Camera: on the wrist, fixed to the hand. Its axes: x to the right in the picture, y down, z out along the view.
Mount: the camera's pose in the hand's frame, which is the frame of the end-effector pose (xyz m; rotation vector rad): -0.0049 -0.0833 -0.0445 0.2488 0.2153 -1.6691
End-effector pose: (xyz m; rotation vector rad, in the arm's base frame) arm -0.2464 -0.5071 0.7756 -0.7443 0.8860 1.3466
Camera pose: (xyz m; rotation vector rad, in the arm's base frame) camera -0.1683 -0.5561 0.7544 -1.0251 0.2954 -0.3181
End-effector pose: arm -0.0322 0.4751 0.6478 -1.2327 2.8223 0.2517
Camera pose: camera 0.0329 0.4154 0.6815 -2.8948 0.9825 -0.3187
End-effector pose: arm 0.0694 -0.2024 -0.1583 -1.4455 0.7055 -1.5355
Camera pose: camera 0.0077 -0.1683 -0.0953 1.4157 0.7802 2.3910
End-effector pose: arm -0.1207 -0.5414 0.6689 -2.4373 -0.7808 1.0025
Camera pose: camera -0.1198 -0.4867 0.7460 -0.9148 -1.8437 0.0958
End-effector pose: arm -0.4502 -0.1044 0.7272 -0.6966 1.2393 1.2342
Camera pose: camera -0.3849 -0.1683 0.7028 -1.2520 0.5323 -0.3735
